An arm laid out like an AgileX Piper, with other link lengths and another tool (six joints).
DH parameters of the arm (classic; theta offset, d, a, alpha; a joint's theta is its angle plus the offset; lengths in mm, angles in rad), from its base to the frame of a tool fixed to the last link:
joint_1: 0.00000 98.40 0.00 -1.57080
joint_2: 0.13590 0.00 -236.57 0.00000
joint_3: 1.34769 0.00 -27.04 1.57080
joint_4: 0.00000 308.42 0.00 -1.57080
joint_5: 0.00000 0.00 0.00 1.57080
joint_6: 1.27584 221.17 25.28 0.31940
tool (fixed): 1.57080 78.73 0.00 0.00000
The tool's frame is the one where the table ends.
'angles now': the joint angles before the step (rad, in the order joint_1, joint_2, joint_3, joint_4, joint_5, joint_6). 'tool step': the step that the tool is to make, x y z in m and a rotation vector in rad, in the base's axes. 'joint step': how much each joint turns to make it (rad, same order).
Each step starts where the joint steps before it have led.
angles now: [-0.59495, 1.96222, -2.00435, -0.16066, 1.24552, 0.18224]
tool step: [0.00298, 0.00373, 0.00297, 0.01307, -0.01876, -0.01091]
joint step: [-0.00001, -0.00612, 0.00003, 0.01506, -0.00002, 0.01455]
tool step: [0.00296, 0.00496, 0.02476, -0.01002, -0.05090, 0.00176]
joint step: [0.00001, -0.04758, 0.00001, 0.01974, 0.00000, 0.00158]
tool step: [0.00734, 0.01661, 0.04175, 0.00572, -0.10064, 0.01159]
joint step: [0.00000, -0.07990, -0.00008, 0.06142, 0.00003, 0.00235]
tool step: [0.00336, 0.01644, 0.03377, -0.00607, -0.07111, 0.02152]
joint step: [0.00922, -0.06675, 0.00231, 0.03723, 0.00190, -0.00192]
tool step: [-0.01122, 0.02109, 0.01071, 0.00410, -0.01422, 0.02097]
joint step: [0.01547, -0.09579, 0.08609, 0.01290, 0.00000, -0.00163]
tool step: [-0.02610, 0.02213, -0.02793, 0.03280, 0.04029, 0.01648]
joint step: [0.00163, -0.13095, 0.21876, 0.01429, -0.03627, -0.01300]
